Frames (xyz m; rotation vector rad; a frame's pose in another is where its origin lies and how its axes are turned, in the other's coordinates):
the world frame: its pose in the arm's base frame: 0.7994 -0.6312 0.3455 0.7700 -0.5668 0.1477
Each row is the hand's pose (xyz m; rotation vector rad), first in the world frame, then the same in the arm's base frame.
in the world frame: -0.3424 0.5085 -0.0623 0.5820 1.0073 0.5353
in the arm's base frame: 0.3716 -0.1979 0.4399 0.9634 0.2749 1.1627
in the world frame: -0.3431 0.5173 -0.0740 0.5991 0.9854 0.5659
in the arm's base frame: 0.3731 -0.1834 0.4382 0.9738 0.2456 1.1900
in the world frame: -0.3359 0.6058 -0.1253 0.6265 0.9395 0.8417
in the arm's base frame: 0.3723 -0.0850 0.4670 0.9079 0.1175 1.4378
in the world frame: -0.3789 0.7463 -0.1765 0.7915 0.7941 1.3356
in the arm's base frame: 0.3121 0.0544 0.5011 0.8758 -0.1432 1.9116
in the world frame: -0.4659 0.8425 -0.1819 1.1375 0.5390 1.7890
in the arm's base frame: 0.2097 0.1336 0.5108 0.9982 -0.4575 2.4113
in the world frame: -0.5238 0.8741 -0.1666 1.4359 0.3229 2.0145
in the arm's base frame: 0.1441 0.1500 0.5081 1.1617 -0.6745 2.7101
